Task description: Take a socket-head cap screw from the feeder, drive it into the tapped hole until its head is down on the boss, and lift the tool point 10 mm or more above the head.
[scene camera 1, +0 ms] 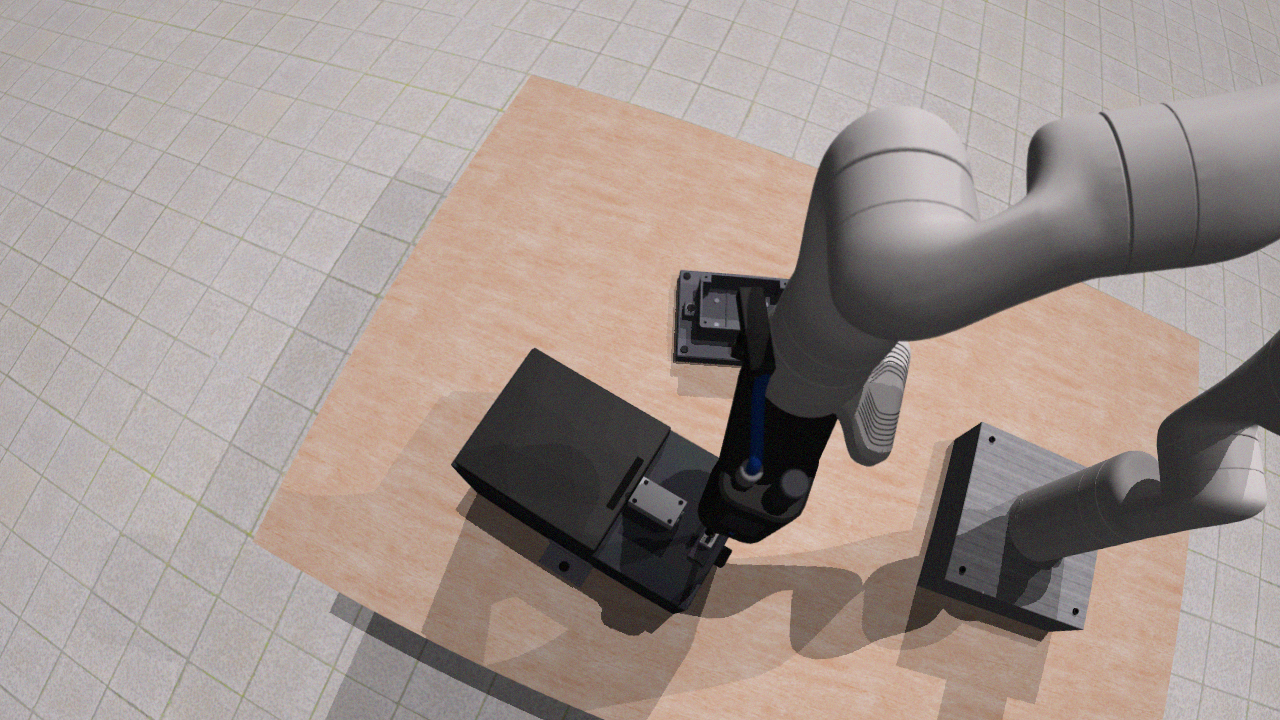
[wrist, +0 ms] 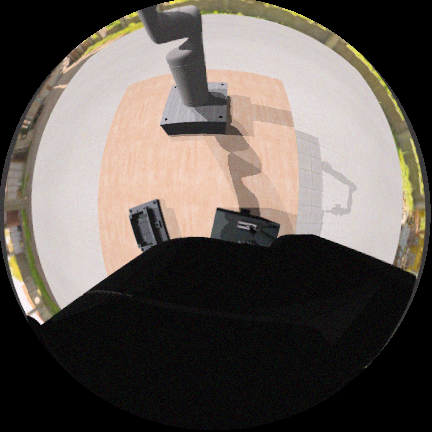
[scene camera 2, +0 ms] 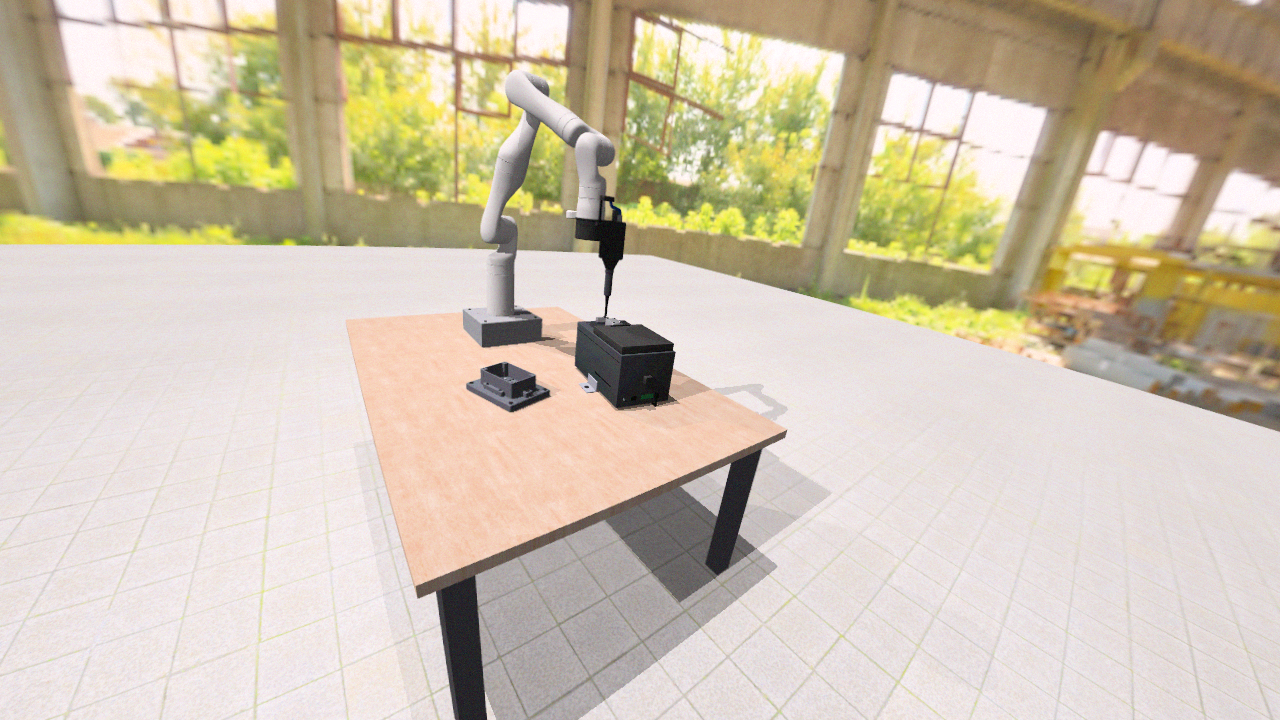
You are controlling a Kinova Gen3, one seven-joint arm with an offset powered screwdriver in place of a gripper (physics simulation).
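The black feeder stands on the table, with a small metal pick-up nest at its end nearest the arm base. My screwdriver's tip is down at this nest, with the bit upright. It looks at or very close to the nest; contact cannot be told. In scene camera 1 the tool's black body hides the tip. No screw can be made out on the bit. The dark open-topped housing sits on its base plate apart from the tool. Its tapped hole and boss cannot be picked out.
The arm's metal base block stands on the wooden table. A light plate lies on the feeder's top beside its raised cover. A small bracket sticks out at the feeder's side.
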